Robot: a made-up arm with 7 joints. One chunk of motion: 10 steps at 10 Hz.
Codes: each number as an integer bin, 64 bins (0 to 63) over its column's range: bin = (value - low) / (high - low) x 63, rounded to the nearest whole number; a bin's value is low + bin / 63 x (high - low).
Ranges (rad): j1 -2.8..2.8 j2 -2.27..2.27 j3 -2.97..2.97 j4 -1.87..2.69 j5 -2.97..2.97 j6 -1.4..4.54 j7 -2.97..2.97
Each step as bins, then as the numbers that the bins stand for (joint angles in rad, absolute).
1 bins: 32 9 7 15 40 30 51
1 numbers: 0.0444 -1.6214 -2.3100 -0.7843 0.8014 1.4286 1.8386
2 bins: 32 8 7 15 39 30 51
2 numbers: 0.0444 -1.6935 -2.3100 -0.7843 0.7071 1.4286 1.8386
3 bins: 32 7 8 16 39 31 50
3 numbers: 0.0444 -1.7656 -2.2157 -0.7119 0.7071 1.5229 1.7443
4 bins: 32 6 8 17 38 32 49
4 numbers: 0.0444 -1.8376 -2.2157 -0.6395 0.6129 1.6171 1.6500
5 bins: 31 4 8 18 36 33 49
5 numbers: -0.0444 -1.9817 -2.2157 -0.5671 0.4243 1.7114 1.6500
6 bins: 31 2 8 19 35 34 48
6 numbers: -0.0444 -2.1259 -2.2157 -0.4948 0.3300 1.8057 1.5557
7 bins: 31 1 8 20 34 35 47
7 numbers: -0.0444 -2.1979 -2.2157 -0.4224 0.2357 1.9000 1.4614
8 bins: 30 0 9 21 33 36 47
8 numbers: -0.1333 -2.2700 -2.1214 -0.3500 0.1414 1.9943 1.4614
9 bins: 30 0 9 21 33 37 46
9 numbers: -0.1333 -2.2700 -2.1214 -0.3500 0.1414 2.0886 1.3671
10 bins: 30 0 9 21 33 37 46
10 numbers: -0.1333 -2.2700 -2.1214 -0.3500 0.1414 2.0886 1.3671
